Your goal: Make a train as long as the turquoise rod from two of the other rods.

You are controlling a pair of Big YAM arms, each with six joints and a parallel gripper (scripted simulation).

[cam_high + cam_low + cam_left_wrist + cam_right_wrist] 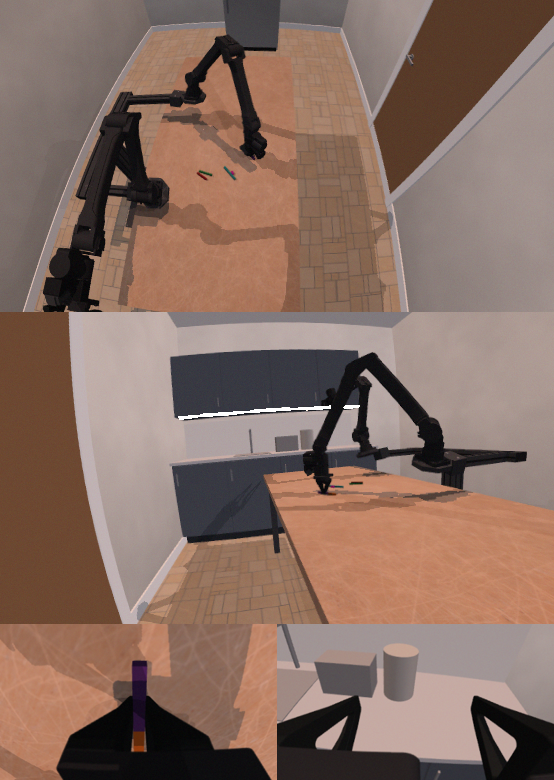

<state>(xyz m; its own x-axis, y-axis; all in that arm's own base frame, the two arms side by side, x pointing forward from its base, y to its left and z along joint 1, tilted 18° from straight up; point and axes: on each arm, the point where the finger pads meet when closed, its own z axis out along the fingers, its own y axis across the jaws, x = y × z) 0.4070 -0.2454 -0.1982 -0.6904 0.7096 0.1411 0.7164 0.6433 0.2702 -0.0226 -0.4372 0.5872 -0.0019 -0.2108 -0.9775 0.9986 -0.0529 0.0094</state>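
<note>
The orange rod is 3 cm to the left of my left hand and 3 cm behind it. The rest, counted from my left hand: red rod (25 cm behind, 18 cm to the right); green rod (23 cm behind, 16 cm to the right); turquoise rod (13 cm to the right, 10 cm behind).
</note>
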